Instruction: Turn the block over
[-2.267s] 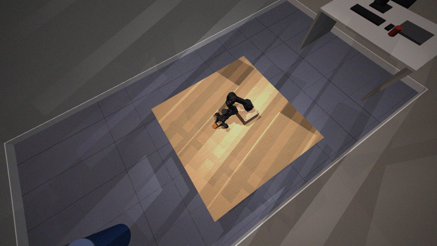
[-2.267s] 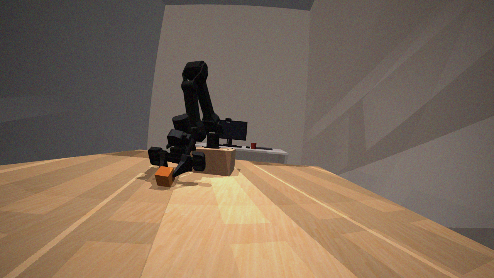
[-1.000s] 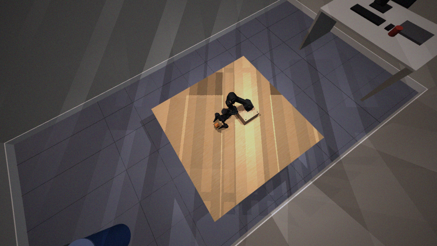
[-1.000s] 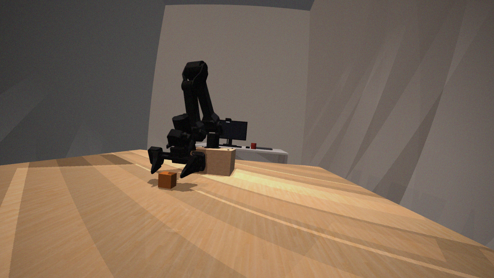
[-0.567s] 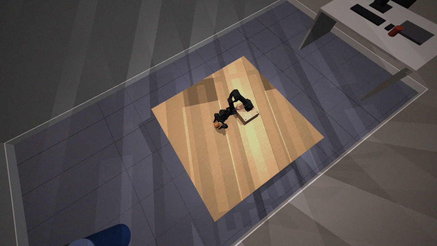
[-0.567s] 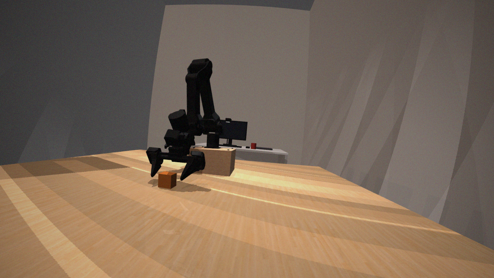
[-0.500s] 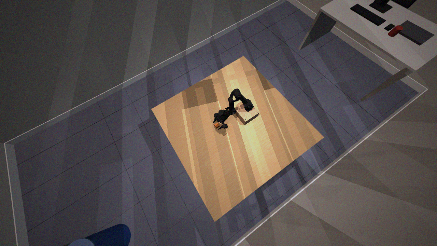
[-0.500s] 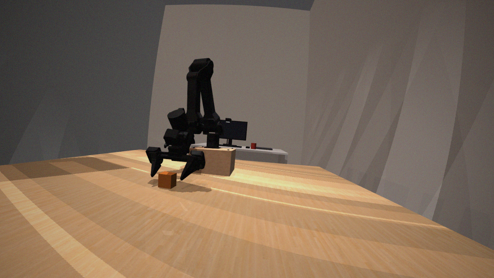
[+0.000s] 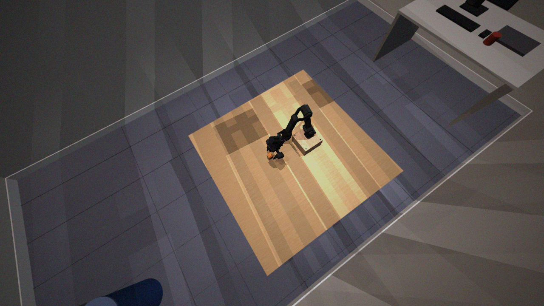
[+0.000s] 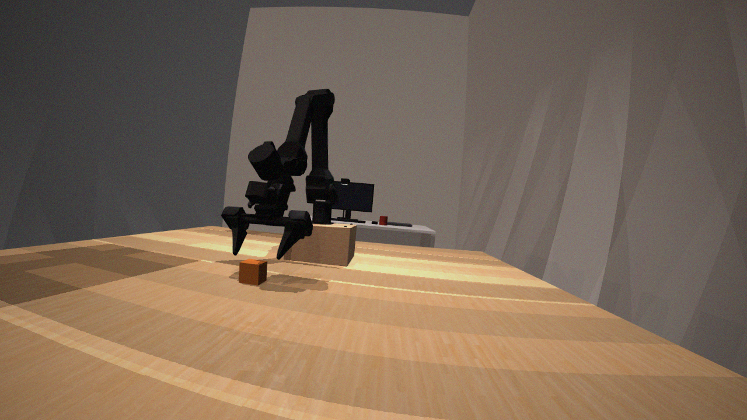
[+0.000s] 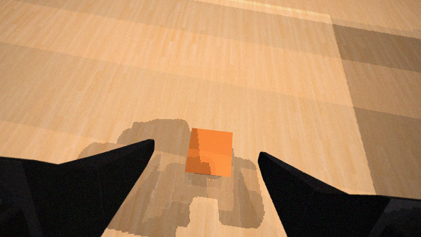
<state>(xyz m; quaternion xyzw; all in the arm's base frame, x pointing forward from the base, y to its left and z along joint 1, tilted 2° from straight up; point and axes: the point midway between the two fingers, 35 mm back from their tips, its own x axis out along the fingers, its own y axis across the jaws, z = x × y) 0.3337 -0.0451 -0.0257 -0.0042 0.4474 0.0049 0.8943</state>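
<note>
Right now my gripper tip is 10 mm past the orange block and 30 mm above it.
</note>
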